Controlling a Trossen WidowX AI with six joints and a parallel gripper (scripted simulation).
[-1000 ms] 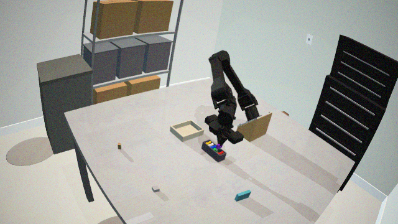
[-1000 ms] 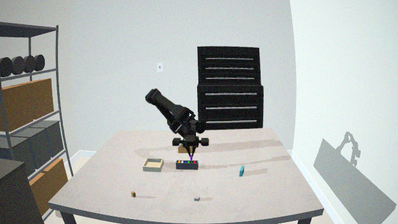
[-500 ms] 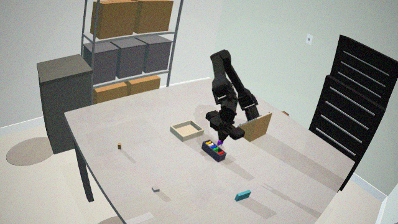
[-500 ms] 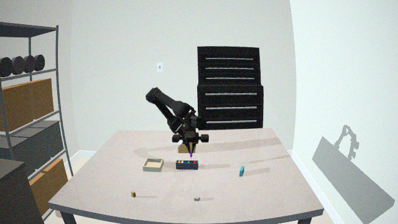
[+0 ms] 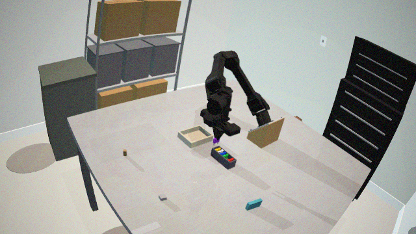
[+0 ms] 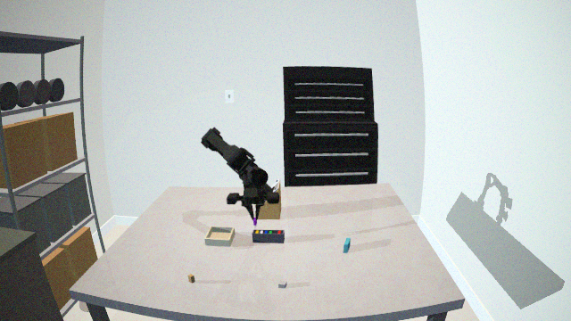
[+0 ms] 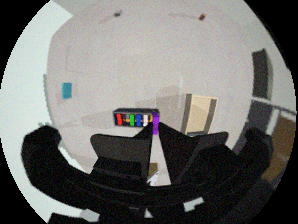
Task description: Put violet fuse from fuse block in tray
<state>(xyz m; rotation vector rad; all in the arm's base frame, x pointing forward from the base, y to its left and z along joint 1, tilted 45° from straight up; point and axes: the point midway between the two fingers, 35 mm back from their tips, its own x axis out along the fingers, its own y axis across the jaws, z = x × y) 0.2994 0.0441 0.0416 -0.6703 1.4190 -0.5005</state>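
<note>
The beige tray is 150 mm to the right of my gripper tip and 90 mm below it. Round my gripper tip: teal block: 50 mm ahead, 340 mm to the left, 80 mm below; then violet fuse: 10 mm below; then small grey cube: 330 mm ahead, 150 mm to the left, 90 mm below.
</note>
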